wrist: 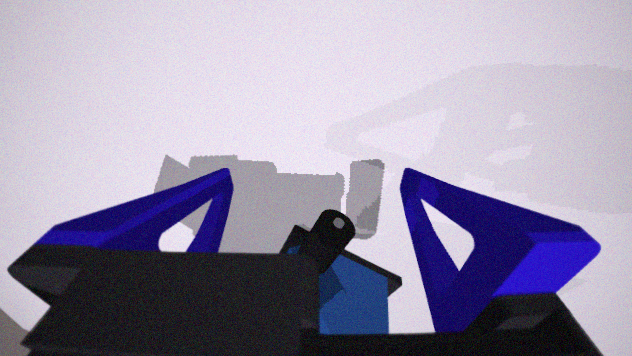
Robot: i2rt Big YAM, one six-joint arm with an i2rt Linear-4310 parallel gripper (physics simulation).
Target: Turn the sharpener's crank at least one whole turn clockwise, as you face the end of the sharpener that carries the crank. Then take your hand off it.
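Places are measured from the arm's base along level axes (x ahead, y right, z down), in millimetres.
Pixels of known places: gripper, fingertip midpoint: (316,177).
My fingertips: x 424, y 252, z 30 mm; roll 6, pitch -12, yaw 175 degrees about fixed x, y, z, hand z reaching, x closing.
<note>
Ahead of a thing's pixels: the offset from my fingertips to its middle. "spot": to the spot under its first point. Level surfaces: height alone.
The blue sharpener @[spot: dy -93, dx -41, dz +1 mm] (361,295) shows low in the middle of the wrist view, with a dark edge along its top. The black knob of its crank @[dy -38, dx -10, dz -9 mm] (327,237) points up and to the right, with a light round spot on its end. The crank's arm and the sharpener's lower and left parts are mostly hidden behind the gripper's black body. My gripper (316,177) is open and empty. Its two blue fingers stand wide apart, one to each side of the knob, and the knob shows between them, a little below the tips in the picture, touching neither finger.
The white table top @[dz +36 mm] (250,75) fills the background. A grey shadow of the sharpener lies behind it, and a paler shadow of the gripper lies at the upper right. A brownish-grey surface shows at the lower left corner.
</note>
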